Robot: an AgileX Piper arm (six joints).
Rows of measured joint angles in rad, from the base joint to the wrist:
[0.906 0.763 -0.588 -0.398 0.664 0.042]
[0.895 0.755 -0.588 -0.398 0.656 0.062]
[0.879 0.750 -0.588 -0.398 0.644 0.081]
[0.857 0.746 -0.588 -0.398 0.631 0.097]
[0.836 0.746 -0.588 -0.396 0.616 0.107]
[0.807 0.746 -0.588 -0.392 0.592 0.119]
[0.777 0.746 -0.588 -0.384 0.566 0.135]
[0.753 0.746 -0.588 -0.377 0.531 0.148]
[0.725 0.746 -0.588 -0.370 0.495 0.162]
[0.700 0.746 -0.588 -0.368 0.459 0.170]
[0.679 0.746 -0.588 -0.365 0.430 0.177]
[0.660 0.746 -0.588 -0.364 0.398 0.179]
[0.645 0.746 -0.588 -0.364 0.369 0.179]
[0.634 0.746 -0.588 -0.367 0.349 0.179]
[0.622 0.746 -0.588 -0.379 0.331 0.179]
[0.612 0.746 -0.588 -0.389 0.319 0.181]
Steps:
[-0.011 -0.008 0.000 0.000 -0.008 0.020]
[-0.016 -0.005 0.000 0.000 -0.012 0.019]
[-0.022 -0.004 0.000 0.000 -0.013 0.016]
[-0.021 0.000 0.000 0.002 -0.015 0.010]
[-0.029 0.000 0.000 0.004 -0.024 0.012]
[-0.030 0.000 0.000 0.008 -0.026 0.016]
[-0.024 0.000 0.000 0.007 -0.035 0.013]
[-0.028 0.000 0.000 0.007 -0.036 0.014]
[-0.025 0.000 0.000 0.002 -0.036 0.008]
[-0.021 0.000 0.000 0.003 -0.029 0.007]
[-0.019 0.000 0.000 0.001 -0.032 0.002]
[-0.015 0.000 0.000 0.000 -0.029 0.000]
[-0.011 0.000 0.000 -0.003 -0.020 0.000]
[-0.012 0.000 0.000 -0.012 -0.018 0.000]
[-0.010 0.000 0.000 -0.010 -0.012 0.002]

